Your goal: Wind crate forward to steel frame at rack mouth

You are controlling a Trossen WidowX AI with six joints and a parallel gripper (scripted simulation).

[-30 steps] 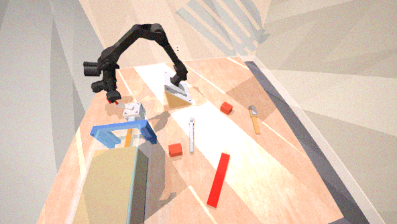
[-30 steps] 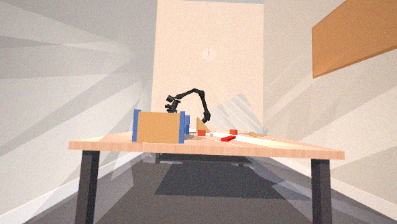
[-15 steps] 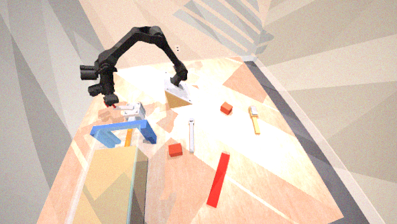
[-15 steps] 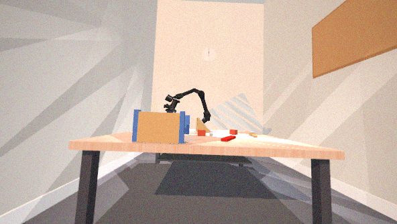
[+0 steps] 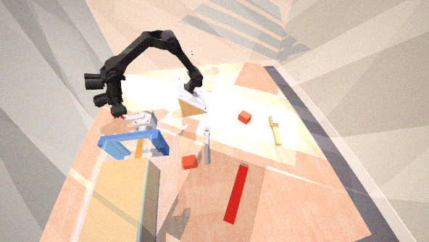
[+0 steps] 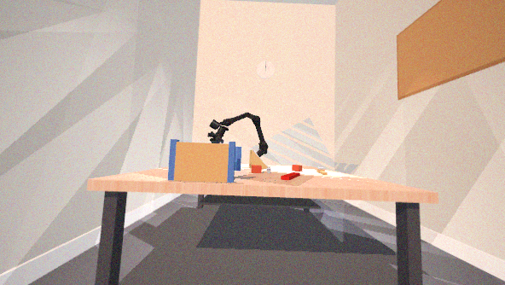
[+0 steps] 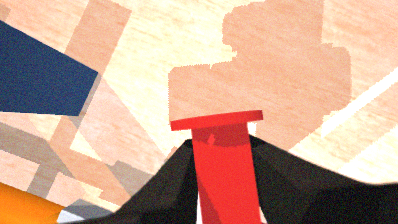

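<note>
Right now the grey crank arm is 1 cm behind my gripper tip, 5 cm to the left of it and 3 cm below it. From my gripper tip the other things lie so: blue steel frame 16 cm ahead, 10 cm to the left, 3 cm below; grey winch 2 cm behind, 11 cm to the left, 10 cm below; red grip 1 cm behind, 1 cm to the left.
</note>
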